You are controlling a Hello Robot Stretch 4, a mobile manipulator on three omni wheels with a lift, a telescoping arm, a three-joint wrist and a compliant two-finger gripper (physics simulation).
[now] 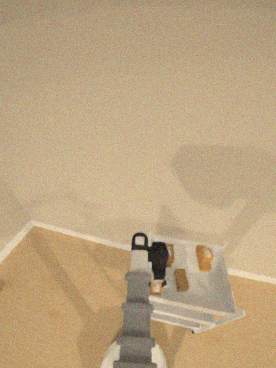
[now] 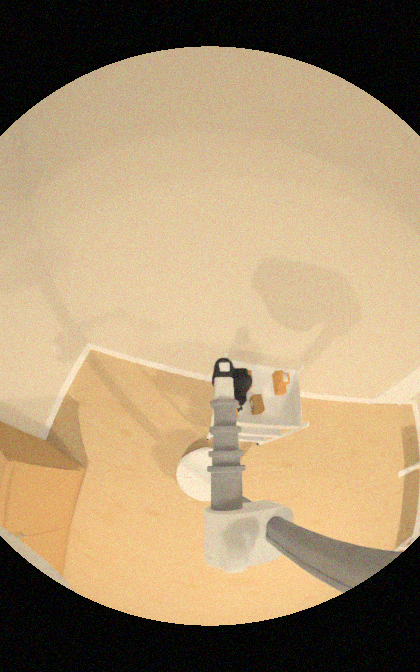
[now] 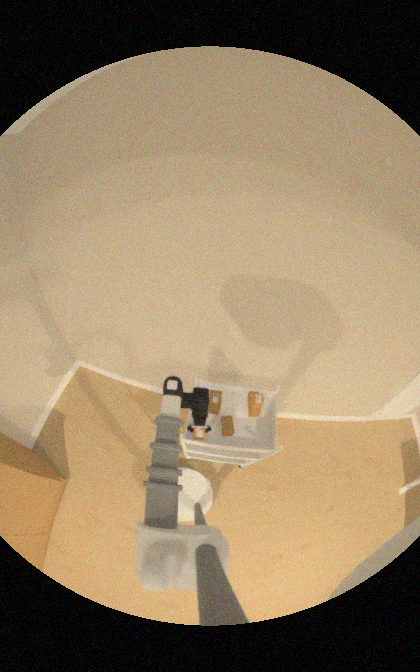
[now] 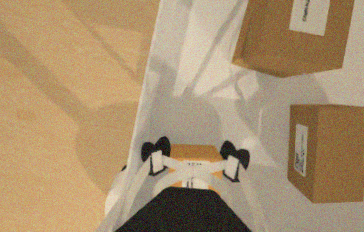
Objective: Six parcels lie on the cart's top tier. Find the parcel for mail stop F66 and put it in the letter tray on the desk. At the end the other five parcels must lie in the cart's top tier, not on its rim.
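Frame: origin at the robot's base, x back, y right, z up, level; centimetres.
Where they show: gripper, fingertip midpoint: (image 1: 155, 284) (image 4: 195, 151).
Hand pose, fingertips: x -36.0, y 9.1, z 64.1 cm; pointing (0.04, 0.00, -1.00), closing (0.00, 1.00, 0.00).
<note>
Each offset is from my fingertips to the top centre of the thing.
My gripper (image 1: 158, 283) (image 3: 199, 429) (image 4: 195, 151) is shut on an orange-brown parcel @[dz +5.2, dx +2.0, dy -0.1 cm] (image 1: 156, 288) (image 3: 199, 434) (image 4: 195, 150), above the left front part of the white cart's top tier (image 1: 192, 307) (image 3: 230, 446) (image 4: 149, 95). The fingers partly cover its label, which I cannot read. A parcel @[dz +5.3, dx -1.8, dy +13.4 cm] (image 1: 181, 280) (image 2: 257, 404) (image 3: 227, 426) (image 4: 337, 155) lies right of the gripper, with a label on its left side face. Another parcel (image 3: 215, 401) (image 4: 285, 50) lies behind it. At the back right a parcel @[dz +9.5, dx -13.7, dy +28.9 cm] (image 1: 204, 258) (image 2: 280, 382) (image 3: 254, 405) appears to carry another. The F66 mark is not readable. The letter tray does not show.
My grey arm (image 1: 137, 300) (image 2: 225, 440) (image 3: 167, 450) runs along the cart's left side. My round white base (image 2: 191, 477) (image 3: 195, 492) is in front of the cart. A wall stands behind the cart. A large wooden piece of furniture (image 2: 42, 500) (image 3: 22, 505) stands at the lower left.
</note>
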